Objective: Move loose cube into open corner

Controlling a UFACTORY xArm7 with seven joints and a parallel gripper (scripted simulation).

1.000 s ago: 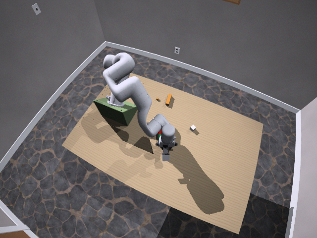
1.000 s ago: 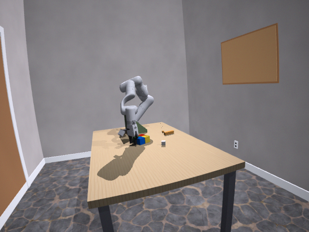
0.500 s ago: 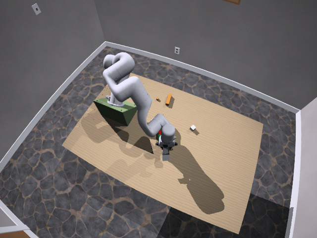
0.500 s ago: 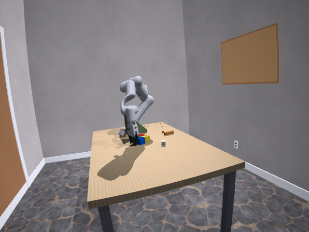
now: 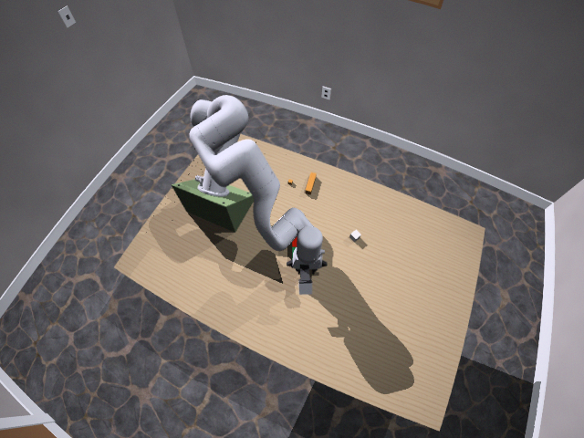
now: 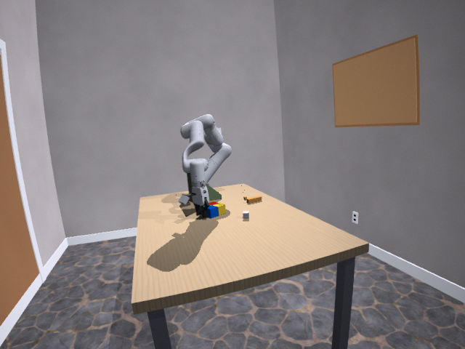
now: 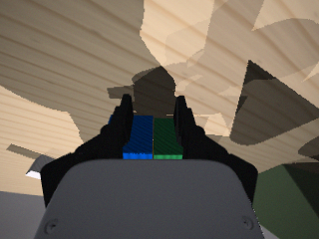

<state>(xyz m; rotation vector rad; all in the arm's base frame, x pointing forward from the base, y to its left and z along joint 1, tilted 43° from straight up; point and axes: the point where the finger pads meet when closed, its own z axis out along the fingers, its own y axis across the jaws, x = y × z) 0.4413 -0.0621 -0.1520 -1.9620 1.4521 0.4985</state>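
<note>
My hand is 1 cm short of the blue cube and 5 cm to the right of it. From my hand the other things lie so: small white cube (14 cm ahead, 20 cm to the left, 1 cm below); yellow cube (1 cm behind, 11 cm to the left); green cube (4 cm behind, 4 cm to the left).
</note>
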